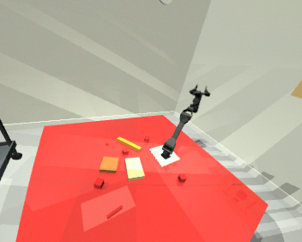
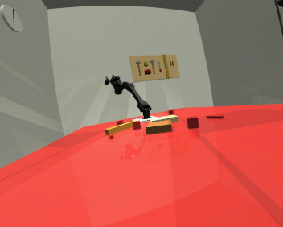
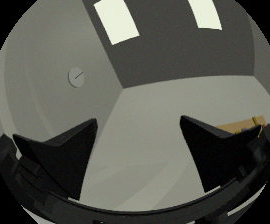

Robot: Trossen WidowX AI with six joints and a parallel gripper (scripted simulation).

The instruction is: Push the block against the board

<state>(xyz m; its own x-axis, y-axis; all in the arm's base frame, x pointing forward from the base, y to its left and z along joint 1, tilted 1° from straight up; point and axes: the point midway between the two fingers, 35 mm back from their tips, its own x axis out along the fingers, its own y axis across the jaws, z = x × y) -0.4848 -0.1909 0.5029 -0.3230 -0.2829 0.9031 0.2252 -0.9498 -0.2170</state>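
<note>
The board lies 770 mm ahead of my gripper tip, 540 mm below it and 190 mm to the left of it. Also, from my gripper tip: orange square block 910 mm ahead, 540 mm below, 90 mm to the left; then thin red bar 980 mm ahead, 550 mm below, 360 mm to the left; then long thin yellow bar 700 mm ahead, 540 mm below, 40 mm to the right.
</note>
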